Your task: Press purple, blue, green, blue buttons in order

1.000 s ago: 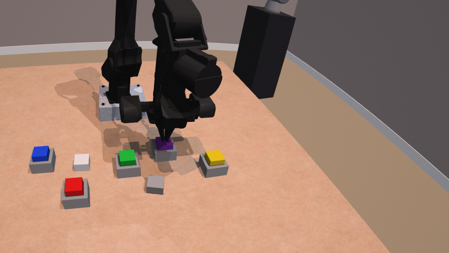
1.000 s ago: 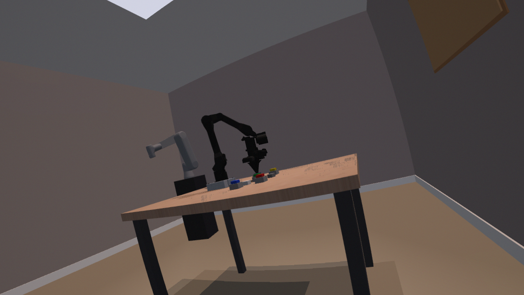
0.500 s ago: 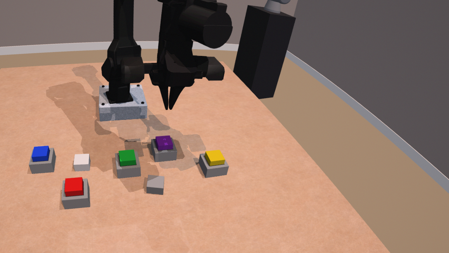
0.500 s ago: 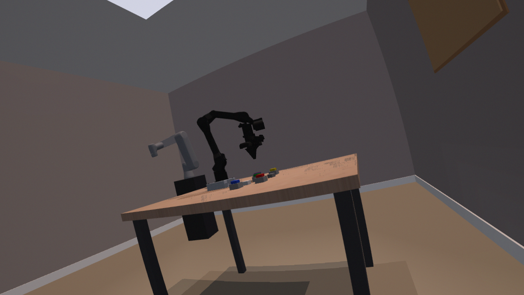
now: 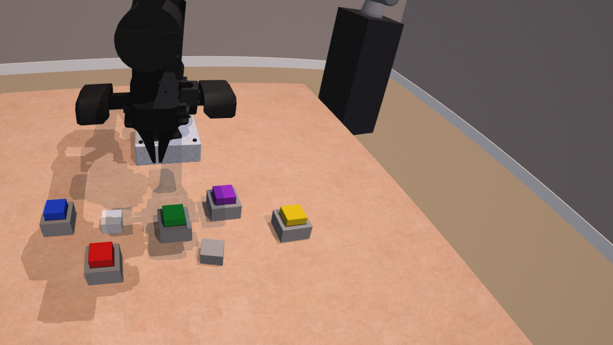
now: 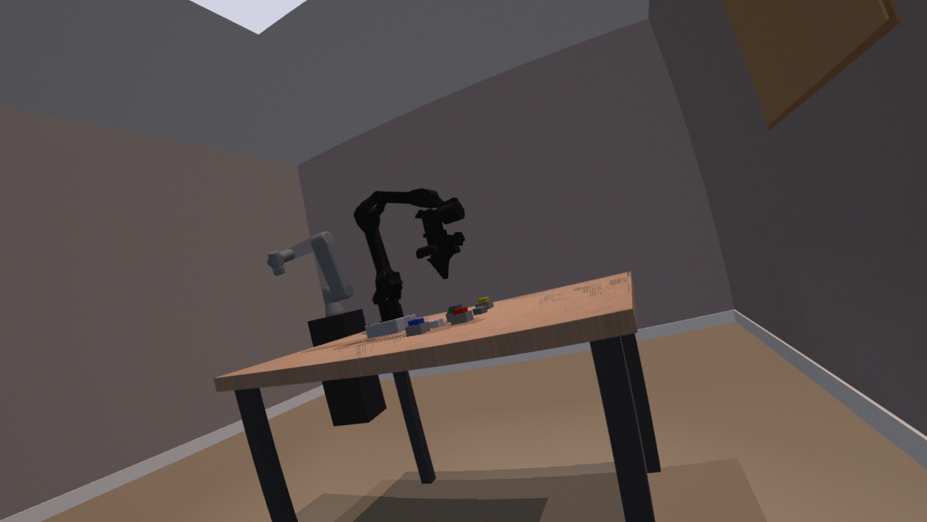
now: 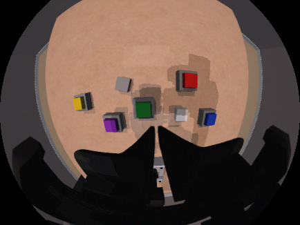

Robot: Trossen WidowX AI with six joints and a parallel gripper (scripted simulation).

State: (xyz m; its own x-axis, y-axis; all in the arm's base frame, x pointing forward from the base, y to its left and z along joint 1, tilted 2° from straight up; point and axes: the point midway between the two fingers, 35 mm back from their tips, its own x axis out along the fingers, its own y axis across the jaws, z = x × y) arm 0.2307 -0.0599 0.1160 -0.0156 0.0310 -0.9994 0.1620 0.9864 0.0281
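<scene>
Right now my gripper tip is 60 mm past the blue button, 160 mm to the left of it and 100 mm above it. Also, from my gripper tip: white block (40 mm behind, 70 mm to the right, 120 mm below); green button (20 mm to the left, 100 mm below); red button (50 mm ahead, 100 mm to the right, 100 mm below).
</scene>
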